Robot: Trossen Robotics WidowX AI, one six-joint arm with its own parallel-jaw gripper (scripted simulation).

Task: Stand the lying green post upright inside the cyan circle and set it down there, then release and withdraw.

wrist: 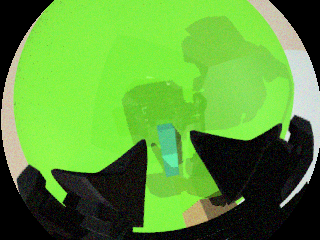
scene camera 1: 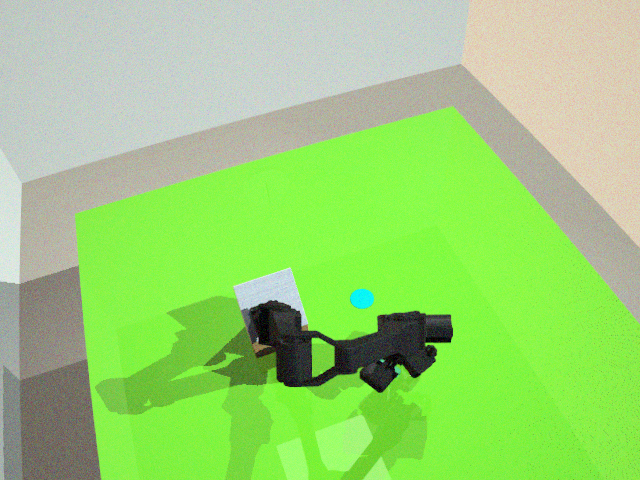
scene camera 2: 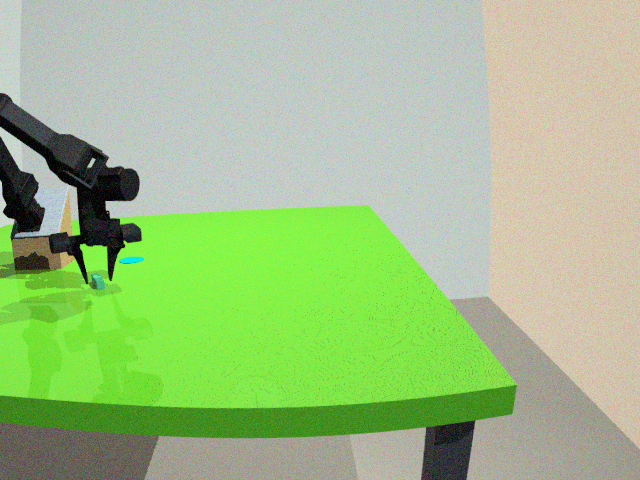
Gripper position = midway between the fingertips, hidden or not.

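You'd find my gripper (scene camera 1: 393, 370) here, and you'd get it again (scene camera 2: 98, 282), plus it's there from the wrist (wrist: 168, 139). There's a green post (wrist: 167, 136) as well.
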